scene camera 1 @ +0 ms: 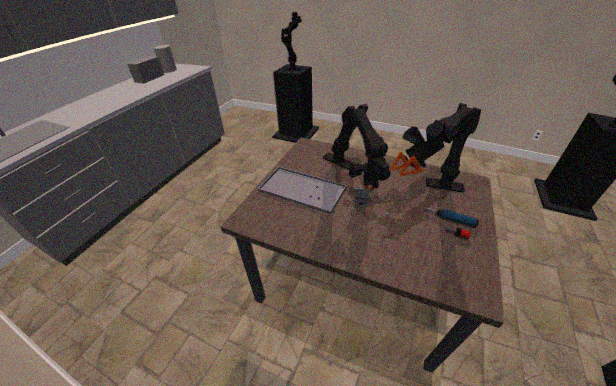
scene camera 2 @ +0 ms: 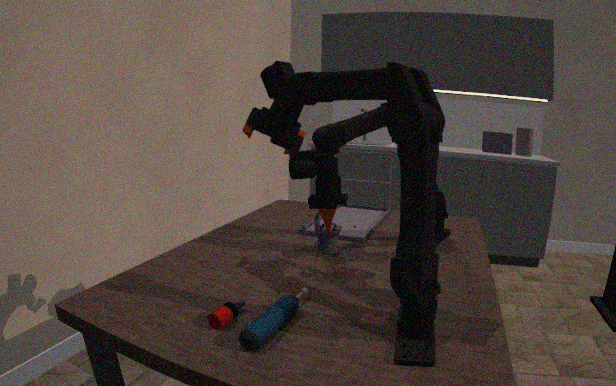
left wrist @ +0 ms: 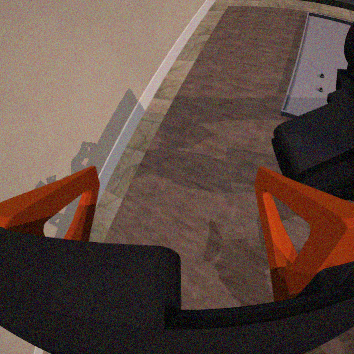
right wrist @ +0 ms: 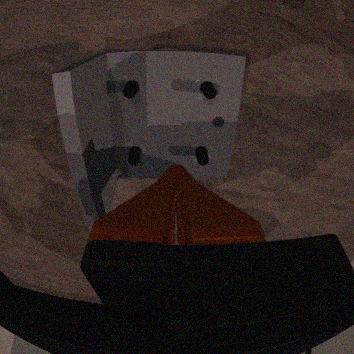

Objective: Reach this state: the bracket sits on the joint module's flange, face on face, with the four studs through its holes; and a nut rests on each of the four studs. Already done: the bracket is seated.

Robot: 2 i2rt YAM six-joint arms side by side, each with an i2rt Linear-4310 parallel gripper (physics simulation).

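Frame: origin at the left arm's base, x ahead, y left, z up, level; millimetres.
Where they show: left gripper, between the fingertips: [scene camera 1: 395,171] [scene camera 2: 267,144] [left wrist: 176,175]; right gripper, between the fingertips: [scene camera 1: 369,192] [scene camera 2: 328,232] [left wrist: 340,190] [right wrist: 175,173]; left arm's base, origin of its link: [scene camera 1: 444,185] [scene camera 2: 414,335]; right arm's base, origin of its link: [scene camera 1: 338,161].
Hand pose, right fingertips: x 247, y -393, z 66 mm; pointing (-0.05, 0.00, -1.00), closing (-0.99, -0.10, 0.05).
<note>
Each offset is from my right fingertips to the top centre of the thing. Level surfaces: height alone.
The grey bracket [scene camera 1: 361,191] [right wrist: 185,65] sits on the joint module {7 mm ahead, 32 mm right, 8 mm up} [scene camera 1: 361,201] [scene camera 2: 327,246]. In the right wrist view, four dark stud ends, such as one stud {9 mm back, 51 mm right, 8 mm up} [right wrist: 208,90], show in its holes; I make out no nut on them. My right gripper [scene camera 1: 370,188] [scene camera 2: 328,229] [right wrist: 175,173] is shut with nothing between its fingers, pointing down close over the bracket's near edge. Dark nuts [scene camera 1: 319,198] [left wrist: 322,76] lie in the tray {9 mm back, 350 mm right, 50 mm down} [scene camera 1: 280,196] [left wrist: 296,75]. My left gripper [scene camera 1: 406,167] [scene camera 2: 271,140] [left wrist: 176,175] is open and empty, raised above the table's back part.
A blue screwdriver-like tool {11 mm ahead, 401 mm left, 25 mm down} [scene camera 1: 457,218] [scene camera 2: 270,322] and a shorter red and black tool {107 mm ahead, 423 mm left, 32 mm down} [scene camera 1: 463,233] [scene camera 2: 223,315] lie on the table {66 mm down} [scene camera 1: 350,250] at the right in scene camera 1. A tiny light speck shows near the joint module, too small to identify. Both arms stand at the back edge.
</note>
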